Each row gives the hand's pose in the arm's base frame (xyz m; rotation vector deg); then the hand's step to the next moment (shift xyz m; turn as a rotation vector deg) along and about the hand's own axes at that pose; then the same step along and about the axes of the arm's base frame.
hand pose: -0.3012 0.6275 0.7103 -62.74 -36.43 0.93
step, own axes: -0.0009 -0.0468 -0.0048 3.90 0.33 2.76
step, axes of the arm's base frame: -0.0121 -0.0265 0.0370 1.96 3.65 2.39
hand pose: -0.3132 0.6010 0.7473 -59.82 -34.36 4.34
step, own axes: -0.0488 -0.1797 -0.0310 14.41 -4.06 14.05
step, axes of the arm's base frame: -0.0646 -0.1334 0.1168 4.18 13.82 14.60
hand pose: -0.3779 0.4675 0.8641 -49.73 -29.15 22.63
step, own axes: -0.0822 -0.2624 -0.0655 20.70 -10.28 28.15
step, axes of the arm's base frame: 0.0027 -0.2377 0.1530 2.00 22.16 28.84
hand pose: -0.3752 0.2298 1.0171 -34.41 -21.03 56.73
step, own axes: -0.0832 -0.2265 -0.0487 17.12 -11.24 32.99
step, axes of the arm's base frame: 0.1353 -0.1788 0.1015 -1.82 20.15 33.14
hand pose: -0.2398 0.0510 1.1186 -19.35 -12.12 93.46
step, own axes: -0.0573 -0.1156 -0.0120 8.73 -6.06 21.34
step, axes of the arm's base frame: 0.1161 -0.0472 0.0328 -2.16 10.60 21.24
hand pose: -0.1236 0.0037 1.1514 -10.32 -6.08 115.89
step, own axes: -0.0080 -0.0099 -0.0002 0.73 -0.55 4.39
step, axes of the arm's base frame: 0.0123 -0.0028 0.0020 -0.60 0.92 4.35
